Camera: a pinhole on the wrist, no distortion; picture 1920 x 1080 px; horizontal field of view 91.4 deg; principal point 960.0 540.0 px. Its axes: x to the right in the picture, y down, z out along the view. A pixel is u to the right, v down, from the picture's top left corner.
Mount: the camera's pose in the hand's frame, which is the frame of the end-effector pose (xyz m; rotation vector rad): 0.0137 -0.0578 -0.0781 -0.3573 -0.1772 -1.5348
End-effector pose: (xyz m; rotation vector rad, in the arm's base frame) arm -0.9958 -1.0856 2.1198 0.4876 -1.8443 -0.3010
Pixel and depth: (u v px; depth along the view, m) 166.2 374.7 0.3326
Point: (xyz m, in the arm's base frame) -1.1868 -0.8007 2.1973
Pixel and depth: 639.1 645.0 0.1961
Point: -1.0994 -1.0515 2.1710
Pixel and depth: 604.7 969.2 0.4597
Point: -1.3692 -0.9919 2.3716
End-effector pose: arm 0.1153 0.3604 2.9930 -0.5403 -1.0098 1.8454
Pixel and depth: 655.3 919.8 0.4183
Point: -0.2759 0.4067 2.9719
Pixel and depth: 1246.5 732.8 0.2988
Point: -0.0745 0.3752 3.1620
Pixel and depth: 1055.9 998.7 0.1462
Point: 0.0402 0.4321 3.0486
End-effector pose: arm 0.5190 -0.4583 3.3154 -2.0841 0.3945 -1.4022
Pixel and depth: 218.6 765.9 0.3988
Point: 0.7683 -0.7720 3.1407
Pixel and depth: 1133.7 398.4 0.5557
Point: 0.9630 -0.3316 3.1607
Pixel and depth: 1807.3 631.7 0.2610
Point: 0.7551 -0.2750 3.4255
